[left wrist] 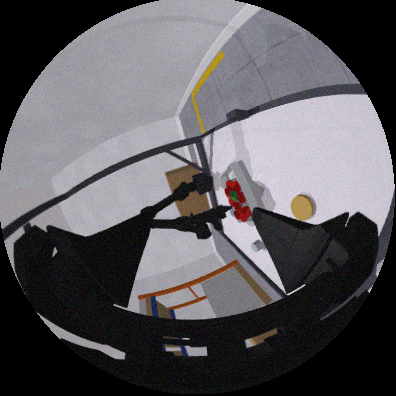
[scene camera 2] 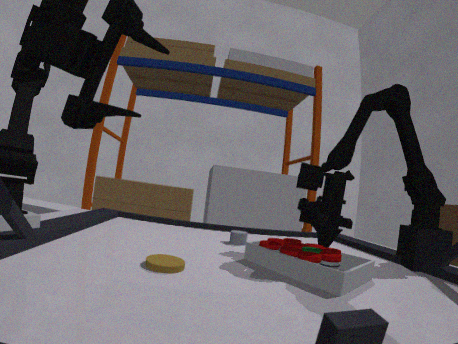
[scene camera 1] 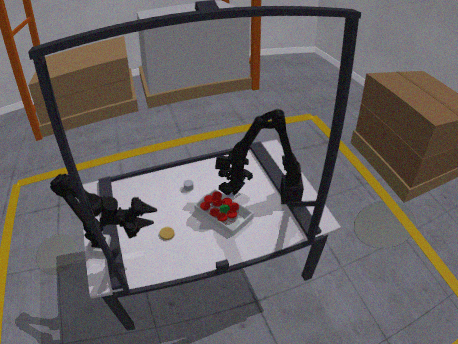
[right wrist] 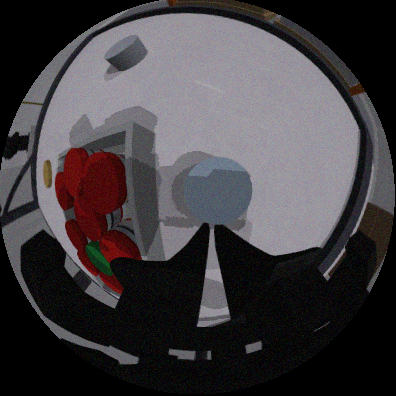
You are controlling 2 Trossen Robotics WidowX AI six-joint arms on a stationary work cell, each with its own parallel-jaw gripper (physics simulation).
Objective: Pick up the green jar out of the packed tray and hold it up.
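Note:
The green jar stands among several red-lidded jars in the grey tray; its top shows and its sides are mostly hidden. My right gripper points down behind the tray in scene camera 1, apart from the green jar. Its fingertips are nearly together, and I see nothing held between them. My left gripper is open and empty, raised at the left, far from the tray.
A blue-grey disc lies beside the tray, just beyond the right fingertips in the right wrist view. A small grey cylinder and a yellow disc are on the table. Dark frame posts surround the table.

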